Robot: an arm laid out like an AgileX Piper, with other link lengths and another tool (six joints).
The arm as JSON. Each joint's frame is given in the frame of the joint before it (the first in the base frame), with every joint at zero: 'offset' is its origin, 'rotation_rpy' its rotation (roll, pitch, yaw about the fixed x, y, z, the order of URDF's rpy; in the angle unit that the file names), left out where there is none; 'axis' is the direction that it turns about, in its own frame. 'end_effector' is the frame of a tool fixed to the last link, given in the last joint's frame.
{
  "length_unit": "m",
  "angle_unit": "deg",
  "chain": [
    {
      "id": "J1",
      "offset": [
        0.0,
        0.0,
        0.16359
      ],
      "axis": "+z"
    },
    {
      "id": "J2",
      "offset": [
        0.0,
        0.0,
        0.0
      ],
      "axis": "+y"
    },
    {
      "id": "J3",
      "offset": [
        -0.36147,
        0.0,
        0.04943
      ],
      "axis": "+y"
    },
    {
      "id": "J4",
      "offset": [
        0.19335,
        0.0,
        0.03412
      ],
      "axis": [
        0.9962,
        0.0,
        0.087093
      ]
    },
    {
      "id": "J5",
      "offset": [
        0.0,
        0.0,
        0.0
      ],
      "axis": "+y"
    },
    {
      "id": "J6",
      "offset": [
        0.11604,
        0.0,
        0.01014
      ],
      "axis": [
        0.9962,
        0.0,
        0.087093
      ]
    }
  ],
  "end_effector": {
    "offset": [
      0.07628,
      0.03,
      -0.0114
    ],
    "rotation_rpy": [
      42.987,
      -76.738,
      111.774
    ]
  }
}
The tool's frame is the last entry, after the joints.
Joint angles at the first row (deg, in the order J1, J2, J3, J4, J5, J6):
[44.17 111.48 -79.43 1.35 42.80 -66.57]
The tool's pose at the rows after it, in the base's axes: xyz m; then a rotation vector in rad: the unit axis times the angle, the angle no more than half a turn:
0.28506 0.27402 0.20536 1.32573 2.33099 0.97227
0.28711 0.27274 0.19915 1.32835 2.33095 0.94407
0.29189 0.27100 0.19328 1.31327 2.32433 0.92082
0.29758 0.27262 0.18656 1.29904 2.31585 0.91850
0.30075 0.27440 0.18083 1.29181 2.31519 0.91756
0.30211 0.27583 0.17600 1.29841 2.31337 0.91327
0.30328 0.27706 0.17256 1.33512 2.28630 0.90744
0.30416 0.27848 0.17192 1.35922 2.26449 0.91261
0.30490 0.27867 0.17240 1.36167 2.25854 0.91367
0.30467 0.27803 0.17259 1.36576 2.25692 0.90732
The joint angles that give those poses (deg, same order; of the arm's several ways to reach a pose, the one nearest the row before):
[44.17 113.09 -79.43 0.74 42.68 -65.76]
[44.17 114.00 -79.43 -0.34 42.68 -64.80]
[44.17 114.90 -79.43 -2.30 42.19 -63.64]
[44.17 115.98 -79.47 -3.56 40.87 -62.95]
[44.17 116.86 -79.47 -4.01 39.93 -62.81]
[44.17 117.57 -79.47 -4.09 39.40 -62.44]
[44.17 118.08 -79.47 -4.64 38.91 -60.14]
[44.17 118.20 -79.47 -4.87 38.43 -58.68]
[44.17 118.19 -79.60 -5.11 38.43 -58.28]
[44.17 118.19 -79.69 -5.28 38.75 -57.96]

